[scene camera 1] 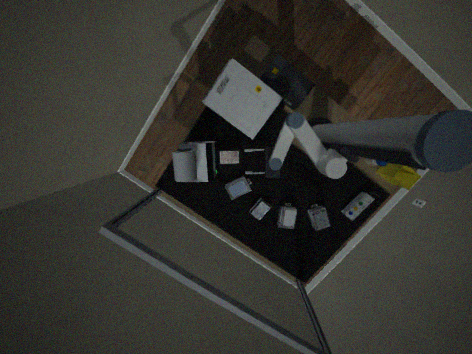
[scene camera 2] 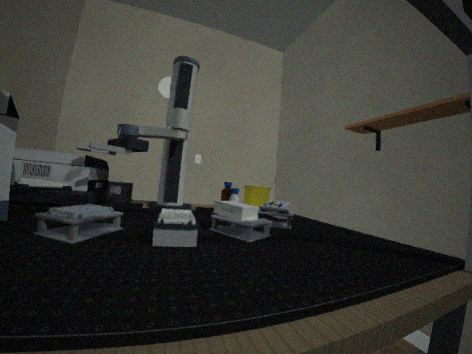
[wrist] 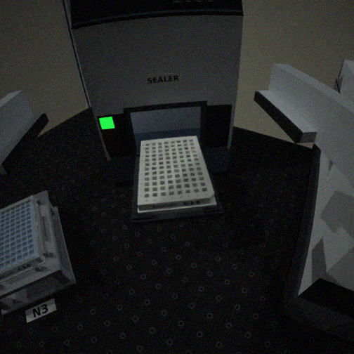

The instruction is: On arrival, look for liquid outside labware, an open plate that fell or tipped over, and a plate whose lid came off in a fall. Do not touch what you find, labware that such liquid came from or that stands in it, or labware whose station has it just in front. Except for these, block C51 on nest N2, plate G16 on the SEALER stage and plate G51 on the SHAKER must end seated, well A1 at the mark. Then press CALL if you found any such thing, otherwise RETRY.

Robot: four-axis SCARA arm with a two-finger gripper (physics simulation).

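Frame: origin at the arm's base, x right, y ahead, z up, level; millimetres.
Seen in the pictures: gripper, fingertip midpoint: (scene camera 1: pixel 244 161) (scene camera 2: pixel 83 145); arm's base at its link origin: (scene camera 2: pixel 170 207).
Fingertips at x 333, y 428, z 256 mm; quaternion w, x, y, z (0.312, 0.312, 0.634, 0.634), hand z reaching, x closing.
Offsets run from my fingertips to a thing's middle. "pt": to the spot under its first point.
My gripper (scene camera 1: pixel 255 161) (scene camera 2: pixel 95 148) (wrist: pixel 147 87) is open and empty, in front of the SEALER {dy +162, dx +232, dz -15 mm} (scene camera 1: pixel 192 167) (wrist: pixel 162 65). A pale plate {dy +51, dx +87, dz -139 mm} (scene camera 1: pixel 229 157) (wrist: pixel 172 170) marked G16 lies upright on the SEALER stage (wrist: pixel 175 216), between and beyond the fingers in the wrist view; exact seating is hard to tell. A low station, perhaps the SHAKER {pt dy +316, dx -332, dz -217 mm} (scene camera 2: pixel 175 237), carries a pale plate {dy +245, dx -335, dz -181 mm} (scene camera 1: pixel 260 209) (scene camera 2: pixel 176 216); its labels are unreadable. A tall white block {dy +155, dx -530, dz -170 mm} (scene camera 1: pixel 288 217) (scene camera 2: pixel 235 210) sits on a nest {pt dy +147, dx -557, dz -238 mm} (scene camera 2: pixel 240 229); its code is unreadable. No liquid outside labware can be made out in the wrist view.
Nest N3 (wrist: pixel 62 260) holds a bluish plate {dy +209, dx -99, dz -187 mm} (scene camera 1: pixel 238 187) (scene camera 2: pixel 82 212) (wrist: pixel 17 235). Another nest {pt dy +33, dx -725, dz -173 mm} (scene camera 1: pixel 319 218) stands near the button panel {dy -209, dx -917, dz -201 mm} (scene camera 1: pixel 357 206). A large white instrument {dy -278, dx +217, dz -133 mm} (scene camera 1: pixel 242 100) (wrist: pixel 325 245) stands beside the SEALER. A yellow bin {dy -548, dx -943, dz -171 mm} (scene camera 1: pixel 398 175) (scene camera 2: pixel 257 195) is near the arm's column.
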